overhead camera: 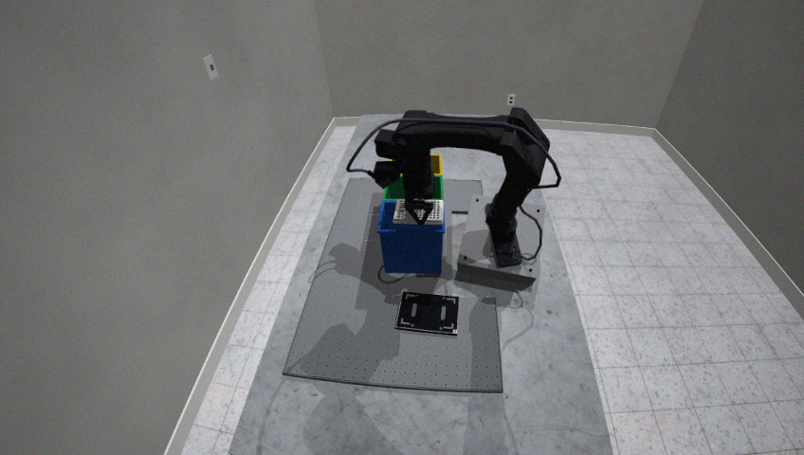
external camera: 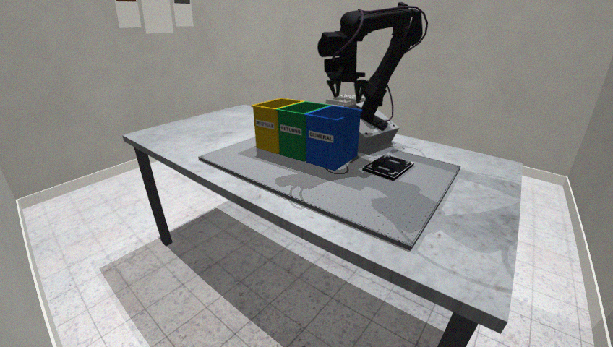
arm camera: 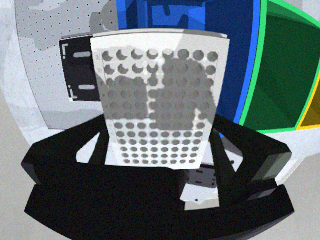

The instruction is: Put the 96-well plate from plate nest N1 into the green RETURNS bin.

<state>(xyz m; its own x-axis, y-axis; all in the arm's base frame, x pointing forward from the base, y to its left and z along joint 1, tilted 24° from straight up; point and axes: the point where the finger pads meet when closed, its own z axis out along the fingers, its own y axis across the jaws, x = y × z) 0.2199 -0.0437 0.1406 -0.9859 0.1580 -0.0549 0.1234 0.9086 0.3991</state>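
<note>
My gripper is now 1 cm short of the green bin, 17 cm to the left of it and 13 cm above it. Round my hand: white 96-well plate: 1 cm ahead; black plate nest N1: 1 cm behind, 17 cm to the left, 22 cm below; blue bin: 3 cm ahead, 3 cm to the right, 13 cm below.
</note>
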